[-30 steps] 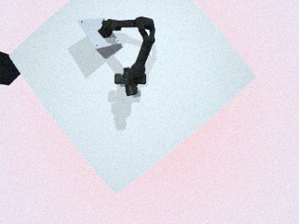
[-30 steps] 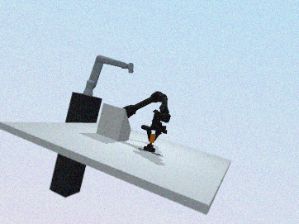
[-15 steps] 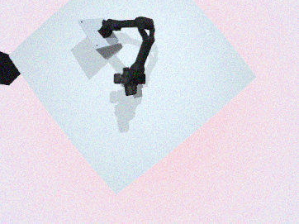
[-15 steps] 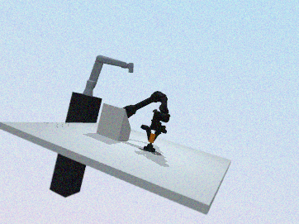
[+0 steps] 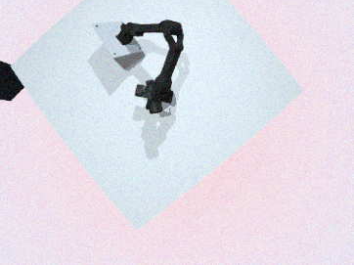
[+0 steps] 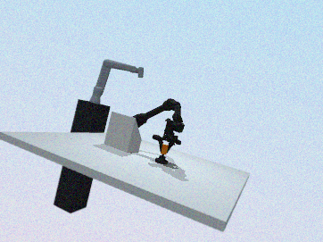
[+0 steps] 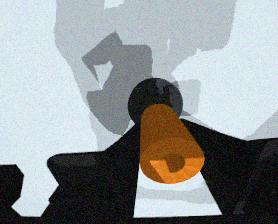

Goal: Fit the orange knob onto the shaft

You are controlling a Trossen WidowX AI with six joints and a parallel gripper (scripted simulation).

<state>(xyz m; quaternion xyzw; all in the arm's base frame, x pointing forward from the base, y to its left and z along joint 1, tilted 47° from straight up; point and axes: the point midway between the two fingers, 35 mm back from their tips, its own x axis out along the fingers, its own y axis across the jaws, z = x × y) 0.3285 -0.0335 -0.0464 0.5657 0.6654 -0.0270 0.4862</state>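
My gripper tip is 20 mm below the orange knob. Round my gripper tip: dark round pedestal: 40 mm below.
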